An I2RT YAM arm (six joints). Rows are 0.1 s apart.
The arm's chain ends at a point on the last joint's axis. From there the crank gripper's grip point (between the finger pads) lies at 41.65 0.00 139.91 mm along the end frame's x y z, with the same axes.
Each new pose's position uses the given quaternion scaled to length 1; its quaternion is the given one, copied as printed.
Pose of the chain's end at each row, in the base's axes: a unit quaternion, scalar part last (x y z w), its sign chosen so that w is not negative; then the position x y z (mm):
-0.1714 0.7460 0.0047 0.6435 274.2 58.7 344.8
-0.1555 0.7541 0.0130 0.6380 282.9 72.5 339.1
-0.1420 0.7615 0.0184 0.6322 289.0 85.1 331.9
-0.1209 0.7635 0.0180 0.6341 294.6 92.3 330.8
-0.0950 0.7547 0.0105 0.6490 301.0 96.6 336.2
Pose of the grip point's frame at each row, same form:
-0.1714 0.7460 0.0047 0.6435 403.6 80.1 280.7
-0.1555 0.7541 0.0130 0.6380 411.2 93.9 272.9
-0.1420 0.7615 0.0184 0.6322 416.3 106.1 263.6
-0.1209 0.7635 0.0180 0.6341 422.5 110.9 263.0
-0.0950 0.7547 0.0105 0.6490 432.0 110.7 273.3

